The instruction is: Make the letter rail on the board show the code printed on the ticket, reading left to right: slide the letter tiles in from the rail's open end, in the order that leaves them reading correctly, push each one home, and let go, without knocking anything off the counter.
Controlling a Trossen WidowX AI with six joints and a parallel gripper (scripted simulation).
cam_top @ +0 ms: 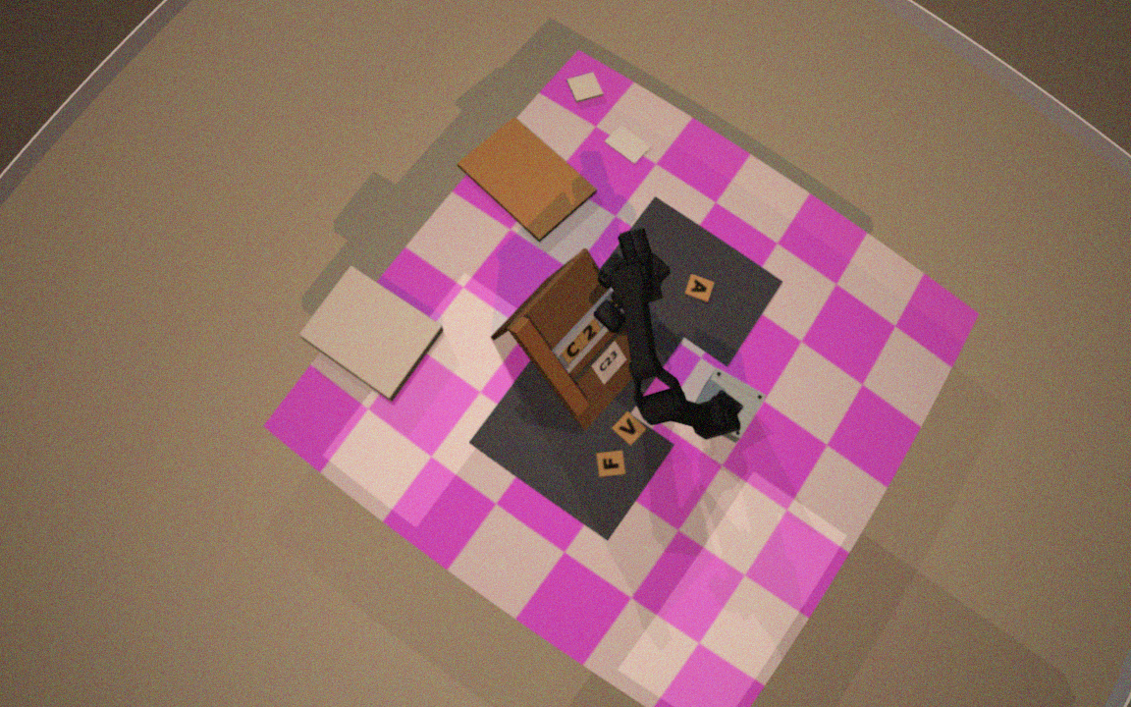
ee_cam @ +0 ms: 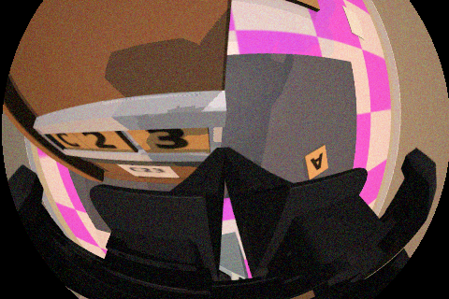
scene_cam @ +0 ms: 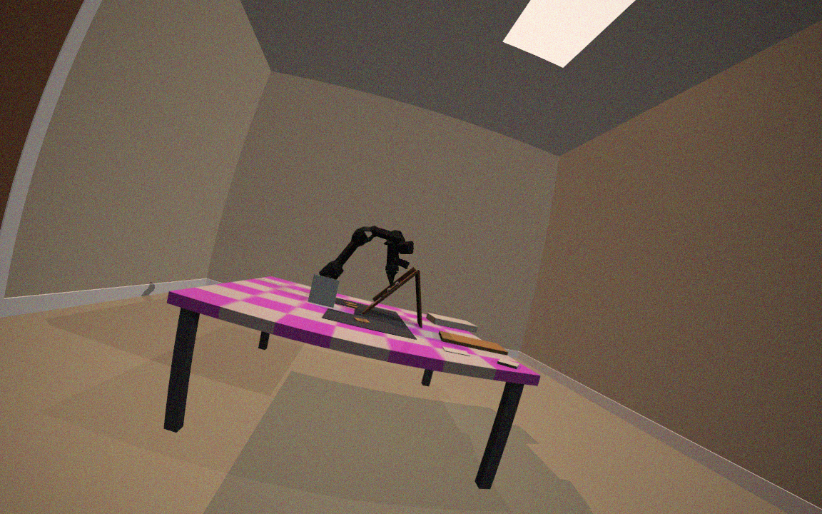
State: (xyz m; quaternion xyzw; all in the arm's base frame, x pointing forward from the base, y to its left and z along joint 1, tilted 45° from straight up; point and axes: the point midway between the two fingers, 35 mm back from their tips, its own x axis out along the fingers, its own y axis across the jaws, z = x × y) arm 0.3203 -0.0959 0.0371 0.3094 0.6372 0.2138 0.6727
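My gripper tip is now 1 cm short of the 3 tile, 3 cm to the right of it and 1 cm above it. From my gripper tip the other things lie so: c tile 3 cm ahead, 15 cm to the left, 1 cm below; 2 tile 2 cm ahead, 10 cm to the left, 1 cm below; white ticket 4 cm behind, 10 cm to the left, 10 cm below.
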